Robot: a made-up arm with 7 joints.
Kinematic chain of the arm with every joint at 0, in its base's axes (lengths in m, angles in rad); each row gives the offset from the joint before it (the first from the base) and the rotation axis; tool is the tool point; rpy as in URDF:
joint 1: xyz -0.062 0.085 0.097 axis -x
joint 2: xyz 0 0.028 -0.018 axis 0.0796 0.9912 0.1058
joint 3: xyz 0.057 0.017 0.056 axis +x
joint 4: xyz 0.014 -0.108 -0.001 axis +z
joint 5: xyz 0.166 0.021 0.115 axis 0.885 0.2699 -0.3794
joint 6: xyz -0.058 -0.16 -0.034 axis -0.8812 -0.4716 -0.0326
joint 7: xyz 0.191 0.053 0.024 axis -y
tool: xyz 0.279 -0.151 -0.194 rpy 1.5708 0 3.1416
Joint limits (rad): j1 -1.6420..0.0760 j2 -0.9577..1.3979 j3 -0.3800..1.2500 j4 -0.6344..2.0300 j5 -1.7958..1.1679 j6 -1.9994..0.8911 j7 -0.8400..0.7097
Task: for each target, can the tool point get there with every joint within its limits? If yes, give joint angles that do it. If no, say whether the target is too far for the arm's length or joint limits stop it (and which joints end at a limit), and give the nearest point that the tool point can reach.
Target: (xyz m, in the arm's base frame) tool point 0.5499 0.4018 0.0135
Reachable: yes | joints -0.8570 0.5585 0.2704 0.6077 -0.9006 -0.3709 -0.2960
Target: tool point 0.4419 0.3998 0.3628
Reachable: yes | joints -0.7698 0.4870 0.6256 1.3286 0.1504 0.2585 -0.0386
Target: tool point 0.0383 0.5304 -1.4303
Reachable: no: too far | nearest point 0.0117 0.3185 -0.7035 | short by 0.758 m
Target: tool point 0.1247 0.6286 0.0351
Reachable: yes | joints -1.0233 0.9766 1.0570 0.1826 -1.0612 -1.4318 -0.0604
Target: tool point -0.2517 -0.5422 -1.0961
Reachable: no: too far | nearest point -0.1645 -0.2939 -0.6336 | short by 0.532 m
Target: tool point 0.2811 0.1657 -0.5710
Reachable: yes | joints -0.1500 1.2080 -0.0151 0.0670 -1.1005 -0.7791 0.1491
